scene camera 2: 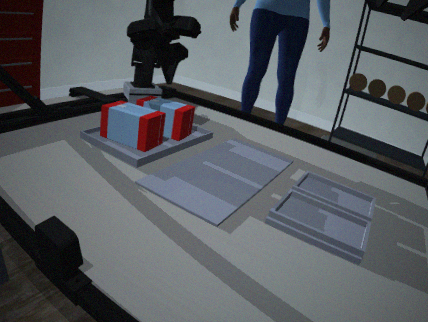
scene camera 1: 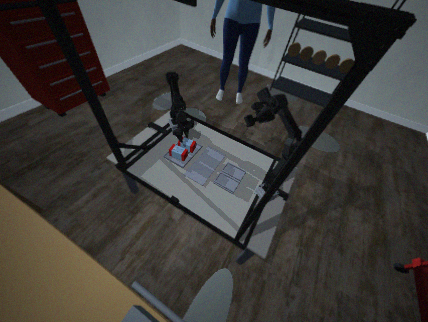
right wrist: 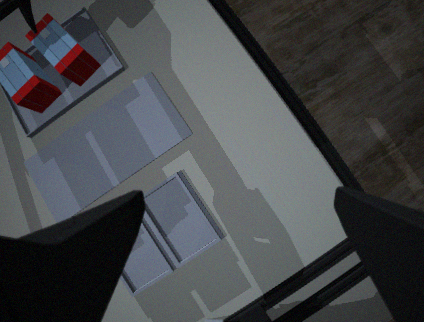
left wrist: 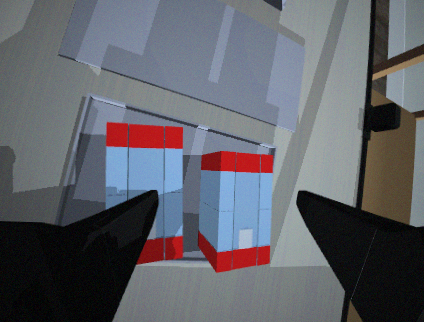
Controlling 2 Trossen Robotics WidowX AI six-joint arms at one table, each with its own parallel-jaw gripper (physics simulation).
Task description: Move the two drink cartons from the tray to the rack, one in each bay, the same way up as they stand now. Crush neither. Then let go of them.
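Pixels of known places: left gripper, fingertip midpoint: [scene camera 2: 160, 79] [scene camera 1: 184, 140] [right wrist: 11, 45] [left wrist: 228, 197]; right gripper, fingertip midpoint: [scene camera 2: 390, 13] [right wrist: 238, 198]; left arm's base, link origin: [scene camera 2: 142, 85] [scene camera 1: 175, 121].
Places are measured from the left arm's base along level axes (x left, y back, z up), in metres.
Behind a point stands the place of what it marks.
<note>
Two light blue cartons with red ends lie side by side in the grey tray [scene camera 1: 167, 157] @(x -0.176, y -0.300, z -0.054 m) [scene camera 2: 170, 153] @(x -0.026, y -0.384, z -0.053 m) [right wrist: 112, 63] @(x 0.081, y -0.284, z -0.050 m): the front carton [scene camera 1: 178, 152] @(x -0.104, y -0.343, z 0.018 m) [scene camera 2: 125, 125] @(x -0.114, y -0.343, z -0.008 m) [left wrist: 245, 205] @(x -0.091, y -0.320, z 0.018 m) [right wrist: 30, 80] @(x -0.052, y -0.338, z 0.019 m) and the back carton [scene camera 1: 189, 145] @(x -0.004, y -0.305, z 0.015 m) [scene camera 2: 172, 114] @(x -0.006, y -0.312, z 0.007 m) [left wrist: 145, 170] @(x 0.007, y -0.279, z 0.018 m) [right wrist: 65, 52] @(x 0.019, y -0.288, z 0.018 m). My left gripper [left wrist: 228, 197] @(x -0.040, y -0.301, z 0.080 m) is open above the tray; in its wrist view the front carton shows between the fingers, and one finger covers part of the back carton. My right gripper [right wrist: 238, 198] @(x 0.317, y -0.540, z 0.314 m) is open and empty, raised near the two-bay rack [scene camera 1: 230, 177] @(x 0.166, y -0.649, z -0.038 m) [scene camera 2: 315, 239] @(x 0.082, y -0.700, z -0.046 m) [right wrist: 161, 240] @(x 0.187, y -0.648, z -0.035 m). Both bays are empty.
A flat grey plate [scene camera 1: 206, 164] [scene camera 2: 215, 172] [left wrist: 190, 55] [right wrist: 110, 137] lies between tray and rack. A black frame surrounds the table, with a black block [scene camera 2: 59, 242] @(x -0.247, y -0.683, z -0.002 m) [left wrist: 385, 117] @(x -0.242, y -0.651, z -0.015 m) on its front rail. A person [scene camera 1: 240, 45] [scene camera 2: 280, 55] stands behind the table.
</note>
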